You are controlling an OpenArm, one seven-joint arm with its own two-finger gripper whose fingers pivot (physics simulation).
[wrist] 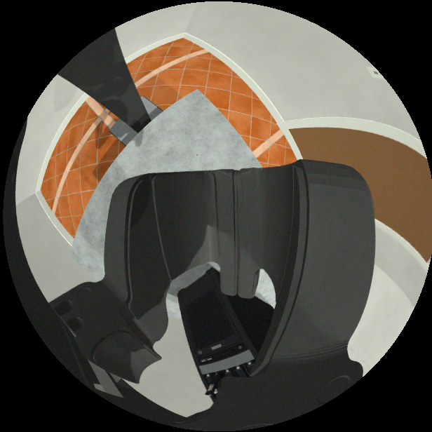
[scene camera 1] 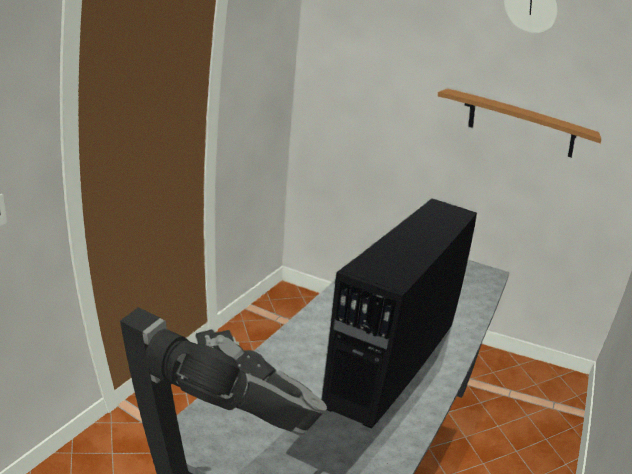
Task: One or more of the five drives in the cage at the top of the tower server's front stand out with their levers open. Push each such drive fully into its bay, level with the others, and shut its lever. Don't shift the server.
Labels:
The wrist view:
gripper: 244, 235
black tower server: 223, 331
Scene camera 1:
black tower server: 418, 267

